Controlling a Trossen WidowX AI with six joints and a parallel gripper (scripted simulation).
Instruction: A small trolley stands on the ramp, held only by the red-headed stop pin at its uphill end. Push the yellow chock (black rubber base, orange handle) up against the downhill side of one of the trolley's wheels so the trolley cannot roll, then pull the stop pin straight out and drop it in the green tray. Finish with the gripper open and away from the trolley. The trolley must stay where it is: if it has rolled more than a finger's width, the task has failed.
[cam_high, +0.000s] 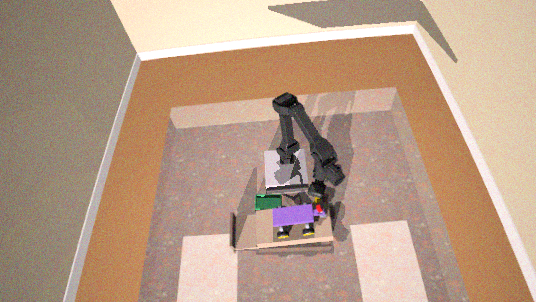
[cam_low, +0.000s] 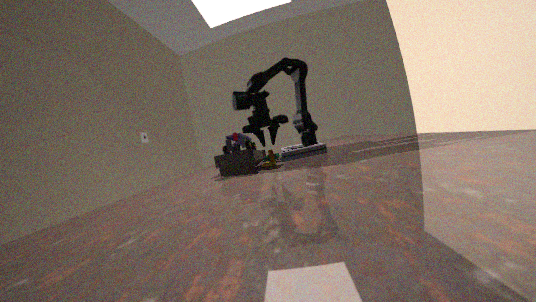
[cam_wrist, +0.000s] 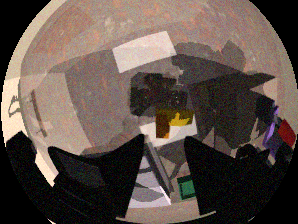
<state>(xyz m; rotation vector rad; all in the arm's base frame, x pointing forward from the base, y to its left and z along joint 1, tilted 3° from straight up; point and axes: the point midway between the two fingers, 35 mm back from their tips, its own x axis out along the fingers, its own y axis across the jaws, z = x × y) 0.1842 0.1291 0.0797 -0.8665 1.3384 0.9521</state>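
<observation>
The yellow chock lies 6 cm below my gripper tip, 2 cm ahead of it and 1 cm to the right of it. The rest, counted from my gripper tip: purple trolley 15 cm ahead, 12 cm to the right, 3 cm above; ramp 15 cm ahead, 13 cm to the right, 4 cm below; red-headed stop pin 14 cm ahead, 5 cm above, 2 cm to the right.
</observation>
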